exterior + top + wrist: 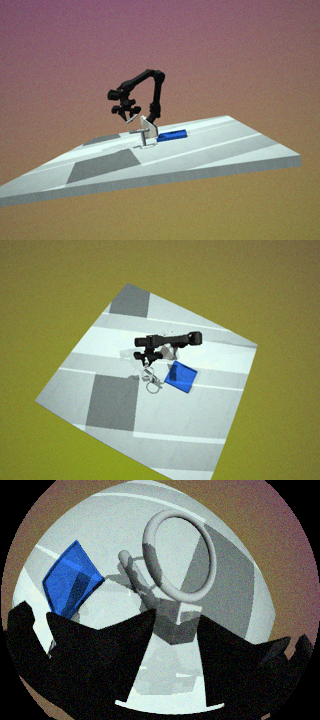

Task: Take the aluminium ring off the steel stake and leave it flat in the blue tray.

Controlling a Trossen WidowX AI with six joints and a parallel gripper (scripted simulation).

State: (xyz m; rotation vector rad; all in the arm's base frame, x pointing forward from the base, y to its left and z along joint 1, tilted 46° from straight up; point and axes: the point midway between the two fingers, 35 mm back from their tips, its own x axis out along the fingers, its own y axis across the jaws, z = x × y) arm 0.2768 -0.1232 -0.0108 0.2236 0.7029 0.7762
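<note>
Now: the aluminium ring 4 cm ahead of my gripper tip, 3 cm to the left of it and 1 cm above it. Also, from my gripper tip: blue tray: 25 cm to the left, 16 cm below, 11 cm behind.
</note>
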